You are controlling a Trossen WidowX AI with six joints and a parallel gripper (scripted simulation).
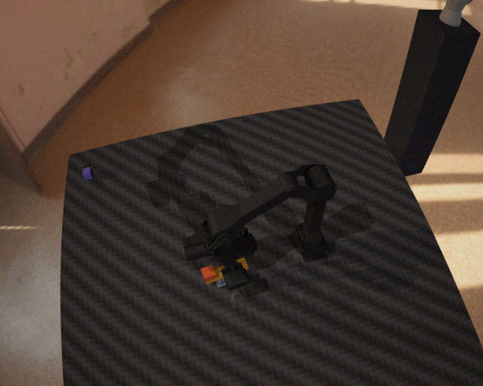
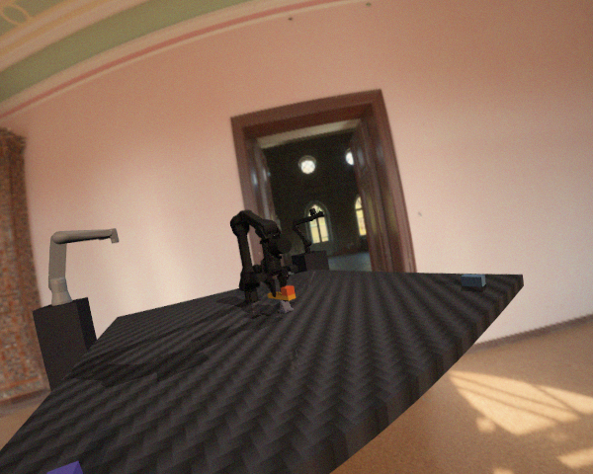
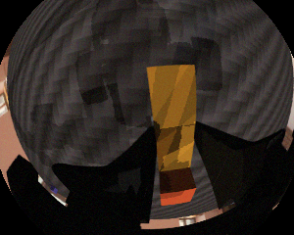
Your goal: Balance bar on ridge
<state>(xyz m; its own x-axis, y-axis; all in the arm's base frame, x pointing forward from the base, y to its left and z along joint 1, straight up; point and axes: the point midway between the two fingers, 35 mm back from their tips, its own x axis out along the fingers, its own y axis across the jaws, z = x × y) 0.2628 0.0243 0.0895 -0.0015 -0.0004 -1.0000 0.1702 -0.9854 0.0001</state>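
The ridge lies 30 mm ahead of my gripper tip and 10 mm below it. From my gripper tip the other things lie so: small purple cube (480 mm ahead, 520 mm to the right, 40 mm below); then bar (40 mm ahead, 10 mm to the left, 10 mm above); then blue-grey block (480 mm ahead, 480 mm to the left, 40 mm below).
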